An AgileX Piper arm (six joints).
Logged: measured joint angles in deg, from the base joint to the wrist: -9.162 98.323 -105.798 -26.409 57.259 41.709; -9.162 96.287 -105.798 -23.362 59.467 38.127; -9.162 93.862 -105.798 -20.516 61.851 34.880; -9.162 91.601 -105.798 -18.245 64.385 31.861; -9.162 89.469 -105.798 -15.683 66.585 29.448; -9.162 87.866 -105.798 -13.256 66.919 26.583; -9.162 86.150 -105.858 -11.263 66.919 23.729; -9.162 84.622 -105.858 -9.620 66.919 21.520; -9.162 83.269 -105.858 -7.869 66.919 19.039; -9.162 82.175 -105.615 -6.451 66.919 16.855; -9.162 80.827 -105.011 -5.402 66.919 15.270; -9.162 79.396 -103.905 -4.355 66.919 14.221; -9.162 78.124 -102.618 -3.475 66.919 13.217; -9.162 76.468 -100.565 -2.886 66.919 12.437; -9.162 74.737 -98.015 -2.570 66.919 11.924; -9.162 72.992 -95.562 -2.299 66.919 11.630; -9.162 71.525 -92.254 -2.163 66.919 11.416; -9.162 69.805 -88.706 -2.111 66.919 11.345
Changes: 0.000 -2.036 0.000 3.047 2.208 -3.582; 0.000 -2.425 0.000 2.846 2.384 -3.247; 0.000 -2.261 0.000 2.271 2.534 -3.019; 0.000 -2.132 0.000 2.562 2.200 -2.413; 0.000 -1.603 0.000 2.427 0.334 -2.865; 0.000 -1.716 -0.060 1.993 0.000 -2.854; 0.000 -1.528 0.000 1.643 0.000 -2.209; 0.000 -1.353 0.000 1.751 0.000 -2.481; 0.000 -1.094 0.243 1.418 0.000 -2.184; 0.000 -1.348 0.604 1.049 0.000 -1.585; 0.000 -1.431 1.106 1.047 0.000 -1.049; 0.000 -1.272 1.287 0.880 0.000 -1.004; 0.000 -1.656 2.053 0.589 0.000 -0.780; 0.000 -1.731 2.550 0.316 0.000 -0.513; 0.000 -1.745 2.453 0.271 0.000 -0.294; 0.000 -1.467 3.308 0.136 0.000 -0.214; 0.000 -1.720 3.548 0.052 0.000 -0.071
